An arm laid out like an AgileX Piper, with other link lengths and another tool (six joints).
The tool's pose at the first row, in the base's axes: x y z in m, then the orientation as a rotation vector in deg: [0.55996 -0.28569 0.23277 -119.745 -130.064 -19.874]
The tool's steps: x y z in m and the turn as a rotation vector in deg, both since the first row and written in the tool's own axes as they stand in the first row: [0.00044 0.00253 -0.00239 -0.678 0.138 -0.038]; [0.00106 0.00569 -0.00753 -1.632 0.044 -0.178]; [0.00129 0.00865 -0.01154 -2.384 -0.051 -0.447]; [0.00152 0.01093 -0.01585 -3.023 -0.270 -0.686]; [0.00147 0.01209 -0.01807 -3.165 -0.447 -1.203]
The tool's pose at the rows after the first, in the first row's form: [0.56212 -0.28553 0.23553 -119.931 -130.236 -20.829]; [0.56455 -0.28567 0.24108 -120.284 -130.729 -21.905]; [0.56696 -0.28600 0.24544 -120.402 -131.306 -22.745]; [0.56866 -0.28642 0.25000 120.293 131.570 23.274]; [0.56953 -0.28681 0.25231 119.538 131.879 23.227]
